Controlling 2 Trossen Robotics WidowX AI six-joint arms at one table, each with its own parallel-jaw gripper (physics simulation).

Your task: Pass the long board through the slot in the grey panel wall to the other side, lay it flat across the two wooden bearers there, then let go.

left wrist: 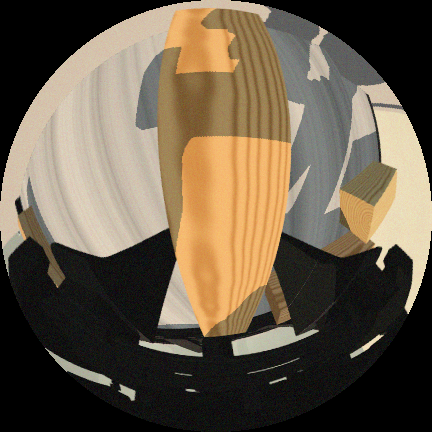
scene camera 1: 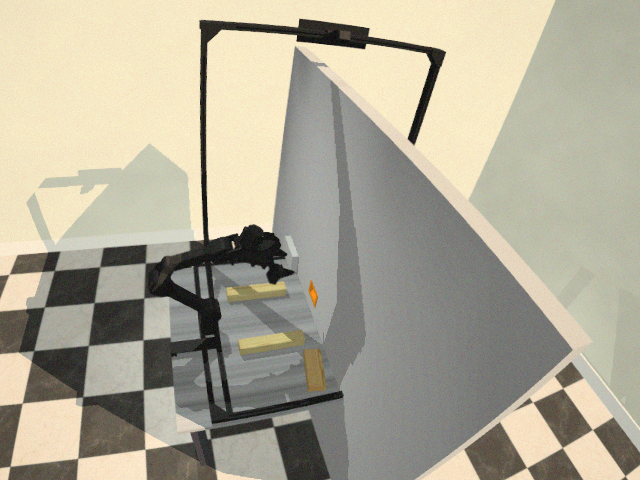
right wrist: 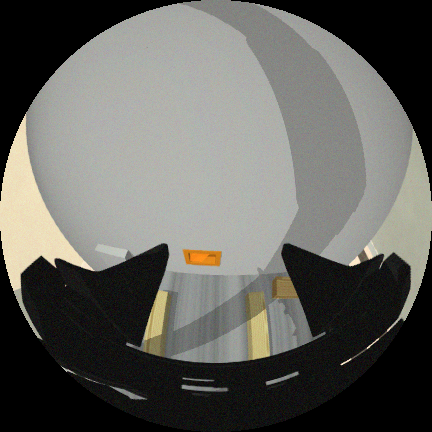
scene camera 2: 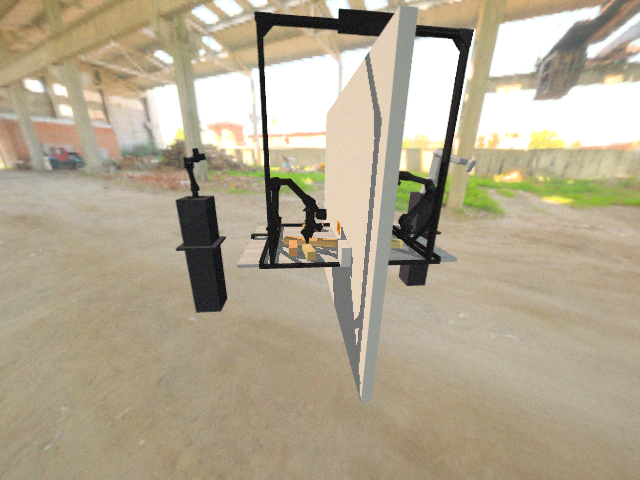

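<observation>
The long board lies on the near side of the grey panel wall in scene camera 2. My left gripper is shut on the board, one finger against each long side. The orange-rimmed slot is low in the wall; the board is outside it. Beyond the wall, one wooden bearer and the other bearer lie about parallel. My right gripper is open and empty above them, facing the wall.
A wooden block lies beside the bearers, near the wall. On the board's side, an orange-brown block and a pale block are near my left gripper. A pale piece stands at the wall. A black frame spans the table.
</observation>
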